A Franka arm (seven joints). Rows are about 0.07 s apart.
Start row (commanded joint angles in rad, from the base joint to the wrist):
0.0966 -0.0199 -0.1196 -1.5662 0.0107 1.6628 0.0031
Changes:
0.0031 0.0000 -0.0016 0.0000 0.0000 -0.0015 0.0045
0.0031 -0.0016 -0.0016 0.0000 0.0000 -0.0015 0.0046
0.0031 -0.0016 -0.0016 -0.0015 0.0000 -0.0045 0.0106
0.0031 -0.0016 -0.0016 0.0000 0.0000 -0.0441 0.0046
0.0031 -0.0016 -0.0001 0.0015 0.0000 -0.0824 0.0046
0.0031 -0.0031 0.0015 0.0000 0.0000 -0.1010 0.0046
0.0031 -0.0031 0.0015 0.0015 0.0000 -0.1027 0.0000
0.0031 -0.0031 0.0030 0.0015 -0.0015 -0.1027 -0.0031
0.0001 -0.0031 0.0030 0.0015 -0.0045 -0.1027 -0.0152
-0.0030 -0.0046 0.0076 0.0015 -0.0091 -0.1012 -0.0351
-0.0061 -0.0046 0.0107 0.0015 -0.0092 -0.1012 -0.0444
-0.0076 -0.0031 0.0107 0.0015 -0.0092 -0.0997 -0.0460
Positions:
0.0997 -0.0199 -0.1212 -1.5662 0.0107 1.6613 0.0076
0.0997 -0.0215 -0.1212 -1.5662 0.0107 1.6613 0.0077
0.0997 -0.0215 -0.1212 -1.5677 0.0107 1.6583 0.0137
0.0997 -0.0215 -0.1212 -1.5662 0.0107 1.6187 0.0077
0.0997 -0.0215 -0.1197 -1.5647 0.0107 1.5804 0.0077
0.0997 -0.0230 -0.1181 -1.5662 0.0107 1.5618 0.0077
0.0997 -0.0230 -0.1181 -1.5647 0.0107 1.5601 0.0031
0.0997 -0.0230 -0.1166 -1.5647 0.0092 1.5601 0.0000
0.0967 -0.0230 -0.1166 -1.5647 0.0062 1.5601 -0.0121
0.0936 -0.0245 -0.1120 -1.5647 0.0016 1.5616 -0.0320
0.0905 -0.0245 -0.1089 -1.5647 0.0015 1.5616 -0.0413
0.0890 -0.0230 -0.1089 -1.5647 0.0015 1.5631 -0.0429

